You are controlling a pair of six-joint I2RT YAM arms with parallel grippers.
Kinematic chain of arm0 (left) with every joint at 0, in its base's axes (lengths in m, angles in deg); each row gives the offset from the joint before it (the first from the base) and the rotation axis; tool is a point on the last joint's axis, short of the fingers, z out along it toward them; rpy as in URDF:
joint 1: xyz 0 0 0.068 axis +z
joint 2: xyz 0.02 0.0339 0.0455 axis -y
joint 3: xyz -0.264 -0.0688 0 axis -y
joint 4: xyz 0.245 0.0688 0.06 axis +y
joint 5: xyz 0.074 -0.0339 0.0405 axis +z
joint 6: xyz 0.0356 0 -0.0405 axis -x
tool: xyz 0 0 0 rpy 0 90 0
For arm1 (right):
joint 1: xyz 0 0 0.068 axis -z
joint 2: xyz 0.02 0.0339 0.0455 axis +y
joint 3: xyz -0.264 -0.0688 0 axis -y
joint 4: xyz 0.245 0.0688 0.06 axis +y
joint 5: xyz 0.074 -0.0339 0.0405 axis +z
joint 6: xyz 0.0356 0 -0.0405 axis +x
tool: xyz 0 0 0 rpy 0 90 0
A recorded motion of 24 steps. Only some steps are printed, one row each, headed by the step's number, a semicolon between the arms.
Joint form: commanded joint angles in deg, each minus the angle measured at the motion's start. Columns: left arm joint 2, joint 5, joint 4, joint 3, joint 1, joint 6; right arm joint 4, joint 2, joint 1, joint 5, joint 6, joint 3.
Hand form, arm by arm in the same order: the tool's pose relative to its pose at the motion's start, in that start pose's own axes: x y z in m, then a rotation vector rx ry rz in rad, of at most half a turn. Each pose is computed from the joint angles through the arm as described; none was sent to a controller.
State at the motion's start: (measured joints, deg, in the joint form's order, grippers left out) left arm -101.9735 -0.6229 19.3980 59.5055 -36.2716 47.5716; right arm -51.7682 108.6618 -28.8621 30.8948 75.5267 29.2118
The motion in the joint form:
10: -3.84 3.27 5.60 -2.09 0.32 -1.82; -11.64 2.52 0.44 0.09 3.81 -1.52
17: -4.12 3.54 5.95 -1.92 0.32 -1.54; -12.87 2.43 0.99 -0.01 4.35 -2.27
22: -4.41 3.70 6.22 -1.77 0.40 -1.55; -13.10 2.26 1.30 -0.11 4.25 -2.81
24: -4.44 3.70 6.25 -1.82 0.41 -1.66; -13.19 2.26 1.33 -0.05 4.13 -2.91
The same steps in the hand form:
10: 0.0181 0.0259 0.0227 -0.1869 0.0953 0.0300; -0.0020 0.0014 -0.0018 -0.1114 -0.0304 0.0009
17: 0.0182 0.0263 0.0236 -0.1962 0.0969 0.0258; -0.0029 0.0000 -0.0053 -0.1196 -0.0425 0.0086
22: 0.0180 0.0270 0.0246 -0.2037 0.0995 0.0251; -0.0030 -0.0016 -0.0077 -0.1172 -0.0489 0.0101
24: 0.0183 0.0273 0.0248 -0.2050 0.1009 0.0269; -0.0029 -0.0019 -0.0080 -0.1172 -0.0485 0.0082

